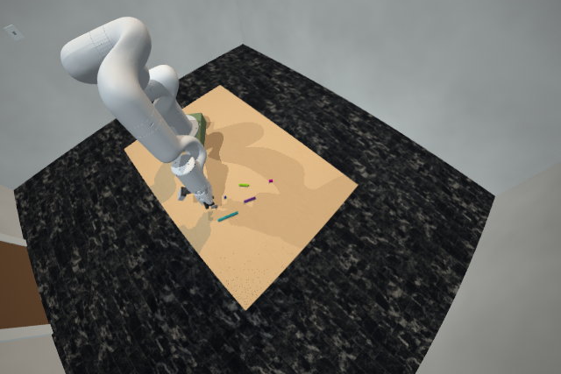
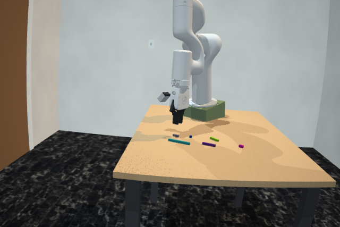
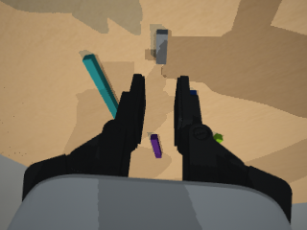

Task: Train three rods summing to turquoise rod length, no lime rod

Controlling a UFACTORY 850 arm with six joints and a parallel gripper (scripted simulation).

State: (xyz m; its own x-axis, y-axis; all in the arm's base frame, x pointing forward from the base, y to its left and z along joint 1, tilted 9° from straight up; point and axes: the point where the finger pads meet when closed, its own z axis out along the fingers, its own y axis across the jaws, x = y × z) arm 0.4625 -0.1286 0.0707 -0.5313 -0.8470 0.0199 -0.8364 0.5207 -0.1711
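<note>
My gripper is now 8 cm above the grey rod. Round my hand: purple rod: 10 cm ahead, 15 cm to the left, 8 cm below; turquoise rod: 9 cm ahead, 1 cm to the left, 8 cm below; blue rod: 7 cm to the left, 8 cm below.
</note>
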